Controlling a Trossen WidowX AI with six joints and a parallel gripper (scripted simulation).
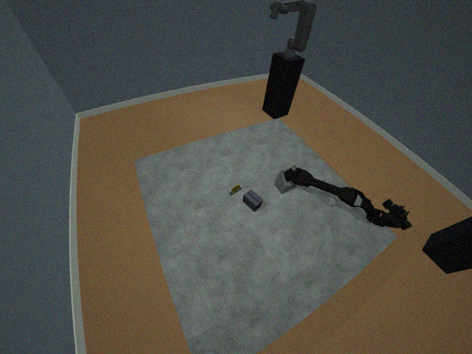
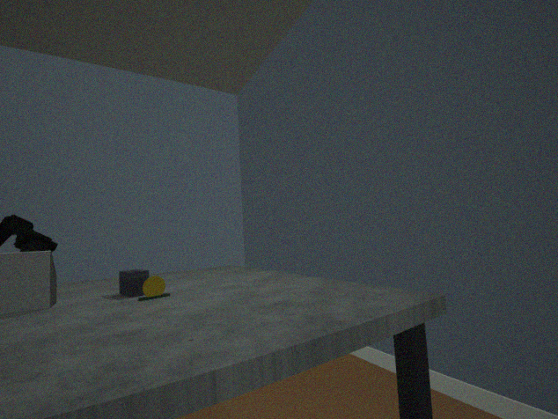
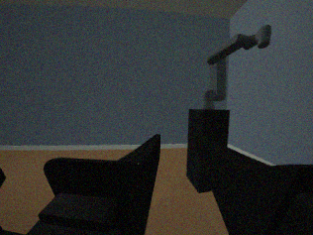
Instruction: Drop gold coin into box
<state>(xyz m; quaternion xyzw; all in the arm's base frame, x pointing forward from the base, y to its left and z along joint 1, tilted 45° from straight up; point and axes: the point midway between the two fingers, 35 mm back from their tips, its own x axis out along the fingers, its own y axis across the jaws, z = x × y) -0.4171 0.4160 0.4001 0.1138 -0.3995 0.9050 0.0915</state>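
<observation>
Right now the gold coin is 750 mm ahead of my gripper tip, 720 mm to the right of it and 130 mm below it.
</observation>
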